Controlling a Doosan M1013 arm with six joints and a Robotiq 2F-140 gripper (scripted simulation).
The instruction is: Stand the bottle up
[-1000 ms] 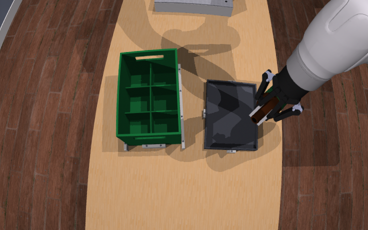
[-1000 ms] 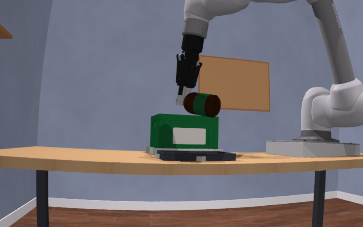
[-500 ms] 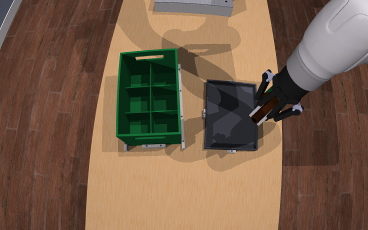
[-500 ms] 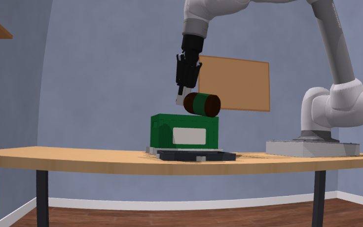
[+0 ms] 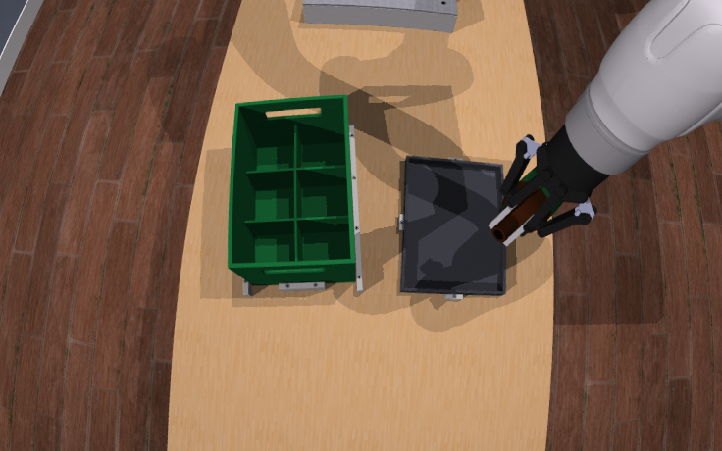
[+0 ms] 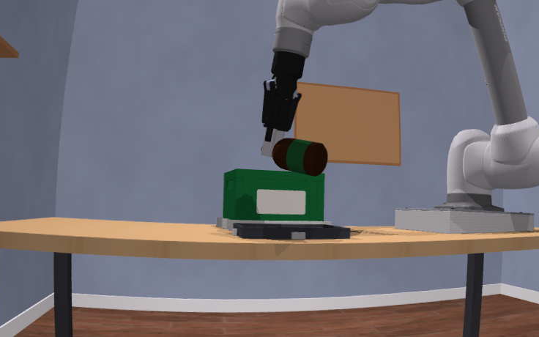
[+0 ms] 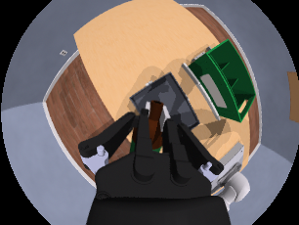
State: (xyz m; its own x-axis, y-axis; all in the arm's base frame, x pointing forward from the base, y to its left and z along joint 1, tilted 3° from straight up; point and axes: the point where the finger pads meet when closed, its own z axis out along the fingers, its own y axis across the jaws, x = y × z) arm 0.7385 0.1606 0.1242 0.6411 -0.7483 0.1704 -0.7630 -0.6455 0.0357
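My gripper is now 4 cm to the right of the brown bottle, 3 cm past it and 3 cm above it. The rest, counted from my hand: dark tray (21 cm below, 5 cm behind, 4 cm to the right); then green crate (32 cm to the right, 14 cm below, 8 cm behind).
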